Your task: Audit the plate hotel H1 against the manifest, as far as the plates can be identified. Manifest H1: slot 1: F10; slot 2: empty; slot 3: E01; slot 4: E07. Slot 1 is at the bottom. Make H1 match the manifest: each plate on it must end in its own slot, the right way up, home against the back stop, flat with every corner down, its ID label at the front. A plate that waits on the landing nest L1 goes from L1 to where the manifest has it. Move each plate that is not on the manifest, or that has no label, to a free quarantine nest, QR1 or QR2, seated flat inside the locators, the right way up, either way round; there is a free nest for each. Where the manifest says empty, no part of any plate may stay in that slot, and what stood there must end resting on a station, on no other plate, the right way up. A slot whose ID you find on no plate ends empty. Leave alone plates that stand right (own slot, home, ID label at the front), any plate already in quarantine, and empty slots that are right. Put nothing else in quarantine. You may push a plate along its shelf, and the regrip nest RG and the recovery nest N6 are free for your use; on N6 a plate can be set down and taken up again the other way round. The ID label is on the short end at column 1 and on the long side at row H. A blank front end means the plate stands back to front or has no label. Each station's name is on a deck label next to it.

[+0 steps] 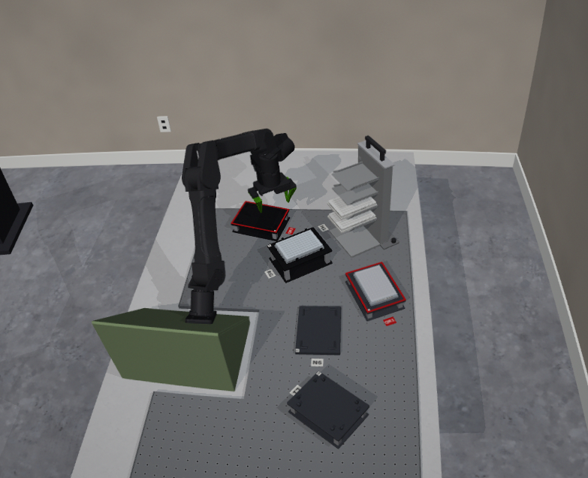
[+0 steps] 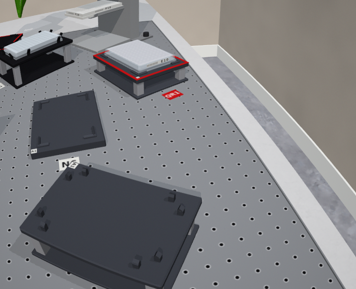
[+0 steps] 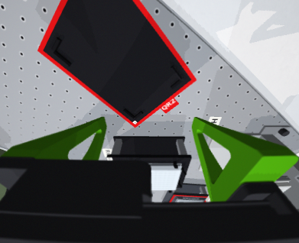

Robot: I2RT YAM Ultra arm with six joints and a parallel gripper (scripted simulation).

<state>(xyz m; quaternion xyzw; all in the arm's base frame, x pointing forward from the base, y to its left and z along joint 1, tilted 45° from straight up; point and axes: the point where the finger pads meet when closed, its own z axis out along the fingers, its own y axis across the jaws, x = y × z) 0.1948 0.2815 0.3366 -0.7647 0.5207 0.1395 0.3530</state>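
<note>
The black regrip nest RG is 160 mm to the right of my hand, 70 mm ahead of it and 50 mm below it. From my hand the other things lie so: plate hotel H1 (320 mm ahead, 50 mm above, 40 mm to the right); then H1 deck label (150 mm ahead, 110 mm below, 10 mm to the right); then red-rimmed nest QR2 (70 mm below, 50 mm behind, 30 mm to the left).
</note>
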